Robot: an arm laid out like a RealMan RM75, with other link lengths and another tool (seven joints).
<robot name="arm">
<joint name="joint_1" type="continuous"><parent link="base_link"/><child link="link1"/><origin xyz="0.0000 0.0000 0.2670"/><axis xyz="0 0 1"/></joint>
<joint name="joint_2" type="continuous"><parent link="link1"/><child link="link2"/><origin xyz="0.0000 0.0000 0.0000" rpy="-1.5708 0.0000 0.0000"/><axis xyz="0 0 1"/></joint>
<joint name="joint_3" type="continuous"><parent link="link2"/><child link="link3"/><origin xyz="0.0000 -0.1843 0.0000" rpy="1.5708 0.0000 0.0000"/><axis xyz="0 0 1"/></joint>
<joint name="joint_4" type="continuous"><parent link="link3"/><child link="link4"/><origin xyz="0.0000 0.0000 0.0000" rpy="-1.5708 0.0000 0.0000"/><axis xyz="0 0 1"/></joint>
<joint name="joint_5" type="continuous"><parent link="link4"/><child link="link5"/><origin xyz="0.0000 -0.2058 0.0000" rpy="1.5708 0.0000 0.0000"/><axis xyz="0 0 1"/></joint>
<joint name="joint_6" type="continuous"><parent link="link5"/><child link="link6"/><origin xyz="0.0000 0.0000 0.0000" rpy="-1.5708 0.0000 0.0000"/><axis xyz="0 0 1"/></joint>
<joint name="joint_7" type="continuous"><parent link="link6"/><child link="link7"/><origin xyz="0.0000 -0.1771 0.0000" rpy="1.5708 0.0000 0.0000"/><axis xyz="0 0 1"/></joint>
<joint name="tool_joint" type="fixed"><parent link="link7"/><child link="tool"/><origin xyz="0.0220 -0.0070 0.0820" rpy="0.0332 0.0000 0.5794"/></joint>
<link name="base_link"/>
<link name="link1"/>
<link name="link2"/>
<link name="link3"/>
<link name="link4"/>
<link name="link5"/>
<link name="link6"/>
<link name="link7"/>
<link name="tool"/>
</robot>
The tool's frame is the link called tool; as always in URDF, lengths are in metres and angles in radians. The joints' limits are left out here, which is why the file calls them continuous.
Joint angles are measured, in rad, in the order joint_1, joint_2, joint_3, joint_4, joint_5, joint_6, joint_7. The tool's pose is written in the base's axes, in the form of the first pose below.
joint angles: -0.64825 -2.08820 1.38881 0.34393 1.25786 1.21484 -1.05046
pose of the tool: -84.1 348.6 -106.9 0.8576 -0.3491 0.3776 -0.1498 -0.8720 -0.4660
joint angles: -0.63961 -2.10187 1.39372 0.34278 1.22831 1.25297 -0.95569
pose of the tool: -72.2 339.3 -105.3 0.8172 -0.4265 0.3877 -0.2046 -0.8435 -0.4966
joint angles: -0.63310 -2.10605 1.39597 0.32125 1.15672 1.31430 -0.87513
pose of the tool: -59.9 334.1 -93.9 0.7693 -0.4764 0.4257 -0.2057 -0.8155 -0.5409
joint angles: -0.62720 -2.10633 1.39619 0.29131 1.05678 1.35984 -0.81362
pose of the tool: -52.5 338.4 -76.7 0.7353 -0.4995 0.4581 -0.1586 -0.7840 -0.6002
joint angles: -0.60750 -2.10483 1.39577 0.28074 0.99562 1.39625 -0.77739
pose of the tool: -51.7 340.0 -63.0 0.7147 -0.5132 0.4752 -0.1203 -0.7595 -0.6393
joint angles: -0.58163 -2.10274 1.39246 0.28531 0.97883 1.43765 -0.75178
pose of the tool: -52.0 335.0 -53.8 0.6932 -0.5334 0.4847 -0.1113 -0.7436 -0.6593
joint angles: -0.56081 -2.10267 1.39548 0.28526 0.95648 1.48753 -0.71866
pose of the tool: -49.5 327.6 -44.8 0.6623 -0.5620 0.4955 -0.1073 -0.7257 -0.6796
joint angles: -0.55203 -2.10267 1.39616 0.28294 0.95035 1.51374 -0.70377
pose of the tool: -48.5 323.0 -41.1 0.6467 -0.5749 0.5014 -0.1071 -0.7192 -0.6865
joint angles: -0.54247 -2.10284 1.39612 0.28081 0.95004 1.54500 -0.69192
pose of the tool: -47.1 316.8 -37.7 0.6282 -0.5868 0.5109 -0.1085 -0.7163 -0.6893
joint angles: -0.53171 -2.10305 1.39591 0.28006 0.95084 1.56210 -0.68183
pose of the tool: -48.1 312.9 -35.9 0.6205 -0.5928 0.5134 -0.1081 -0.7131 -0.6927
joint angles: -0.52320 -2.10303 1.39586 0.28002 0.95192 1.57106 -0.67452
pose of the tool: -49.4 310.6 -35.0 0.6178 -0.5959 0.5131 -0.1079 -0.7106 -0.6953
